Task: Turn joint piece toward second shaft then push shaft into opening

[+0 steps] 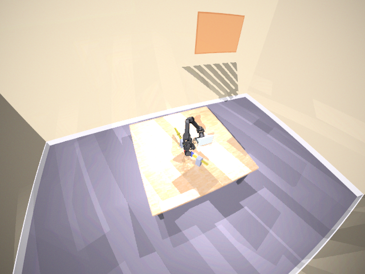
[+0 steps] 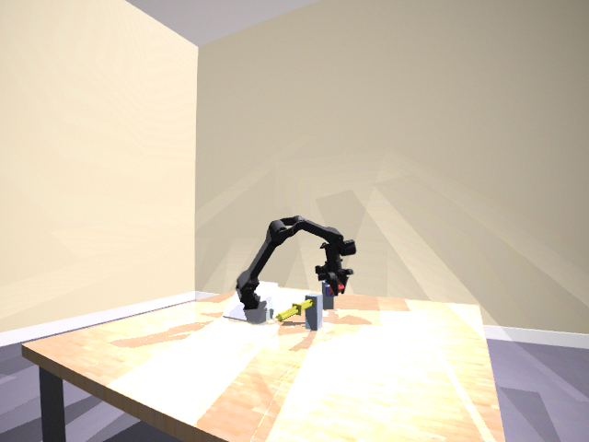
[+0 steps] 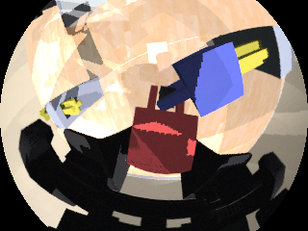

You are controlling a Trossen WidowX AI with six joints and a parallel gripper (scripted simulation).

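Right now my gripper tip is 3 cm below the red square joint piece, 2 cm past it and 1 cm to the right of it.
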